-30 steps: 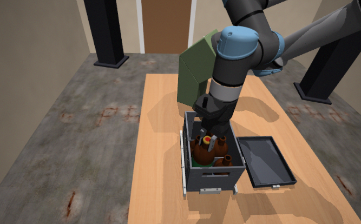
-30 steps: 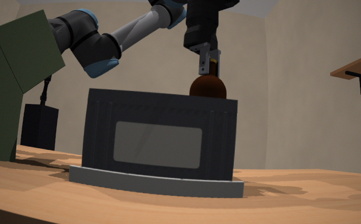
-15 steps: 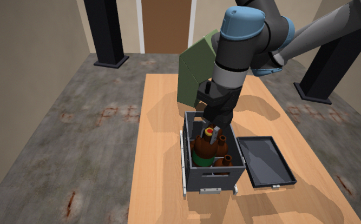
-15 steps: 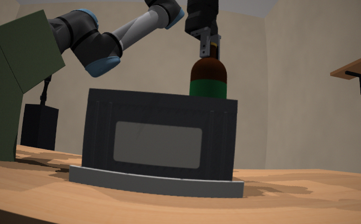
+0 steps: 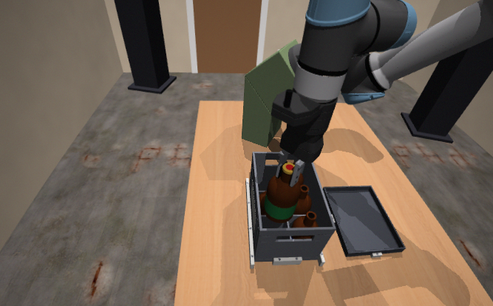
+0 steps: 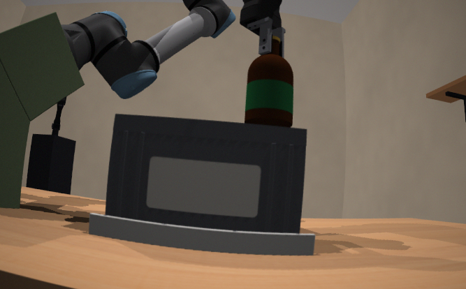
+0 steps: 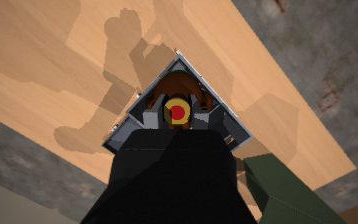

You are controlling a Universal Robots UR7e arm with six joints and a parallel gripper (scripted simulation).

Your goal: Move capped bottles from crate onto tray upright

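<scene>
My hand is 6 cm above the brown capped bottle. Round my hand: dark grey tray 16 cm behind, 29 cm to the left, 31 cm below; dark crate 10 cm behind, 2 cm to the left, 24 cm below; open bottle 2 cm behind, 9 cm to the left, 23 cm below.
</scene>
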